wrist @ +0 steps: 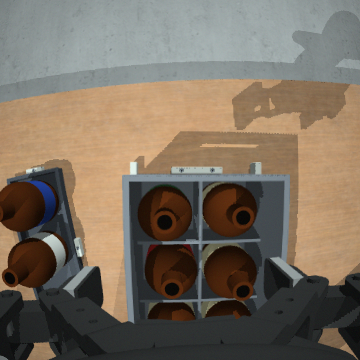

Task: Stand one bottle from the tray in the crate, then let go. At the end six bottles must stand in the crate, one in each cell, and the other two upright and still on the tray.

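Frame: origin at the arm's base, x ahead, y left, z up, level; metres.
Seen in the pictures: gripper, fingertip midpoint: (182, 281).
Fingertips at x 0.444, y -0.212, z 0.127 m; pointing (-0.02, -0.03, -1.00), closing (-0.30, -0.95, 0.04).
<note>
Offsets run from my fingertips to a thing's middle. "*": to the spot under its first point. Level surfaces: height alone.
A grey crate @[* dx +0.001, dy +0.054, dz -0.169 m] (126, 240) with cell dividers stands at the middle bottom of the wrist view. Six brown bottles show in it, one per cell: one with a green label edge @[dx +0.004, dy +0.009, dz -0.259 m] (165, 212) at the upper left, one with a cream label @[dx -0.023, dy -0.076, dz -0.259 m] (229, 210) at the upper right, one with a red label @[dx -0.074, dy +0.029, dz -0.259 m] (171, 272) below left, one with a cream label @[* dx -0.095, dy -0.045, dz -0.217 m] (230, 272) below right, and two partly hidden at the bottom. On the tray @[dx -0.002, dy +0.225, dz -0.332 m] (69, 220) at the left stand a blue-labelled bottle @[dx +0.084, dy +0.210, dz -0.262 m] (27, 206) and a white-labelled bottle @[dx -0.001, dy +0.228, dz -0.262 m] (37, 260). My gripper (182, 281) is open and empty, above the crate's near part.
The crate and tray stand apart on a wooden table @[dz -0.345 m] (100, 125). Light-coloured fittings, one a bracket @[dx +0.042, dy -0.059, dz -0.330 m] (196, 170), sit at the crate's far side. Shadows fall across the table at the upper right. A grey floor (150, 35) lies beyond the table's curved edge.
</note>
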